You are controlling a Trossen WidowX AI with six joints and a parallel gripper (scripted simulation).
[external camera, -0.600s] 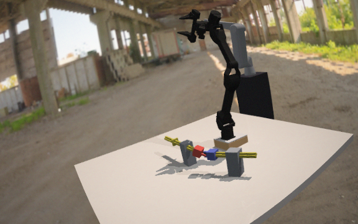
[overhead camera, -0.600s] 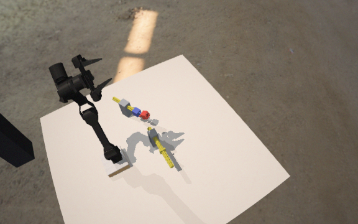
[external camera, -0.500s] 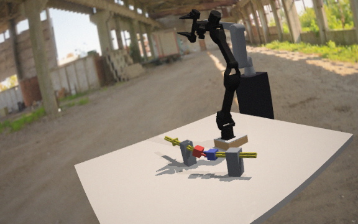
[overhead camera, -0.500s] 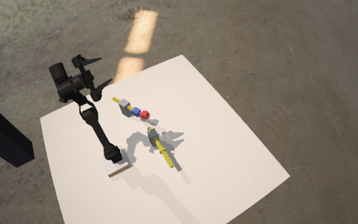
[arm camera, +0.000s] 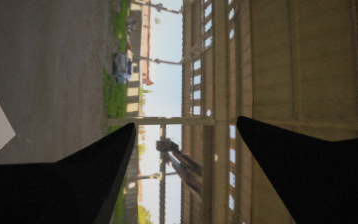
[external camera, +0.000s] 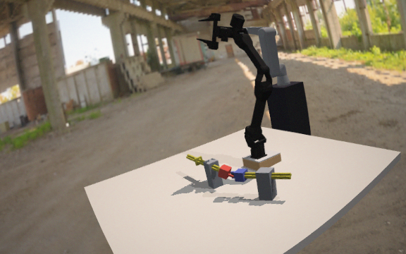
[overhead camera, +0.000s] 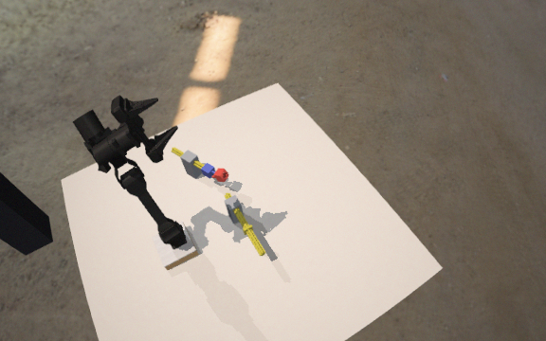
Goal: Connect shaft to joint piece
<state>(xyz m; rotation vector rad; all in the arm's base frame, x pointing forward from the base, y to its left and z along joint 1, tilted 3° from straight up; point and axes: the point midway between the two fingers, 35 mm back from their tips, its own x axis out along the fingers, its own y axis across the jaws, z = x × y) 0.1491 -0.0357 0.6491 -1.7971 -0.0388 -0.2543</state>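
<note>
Now: gripper tip 130 mm short of the red square joint piece, 200 mm to the right of it and 600 mm above it.
</note>
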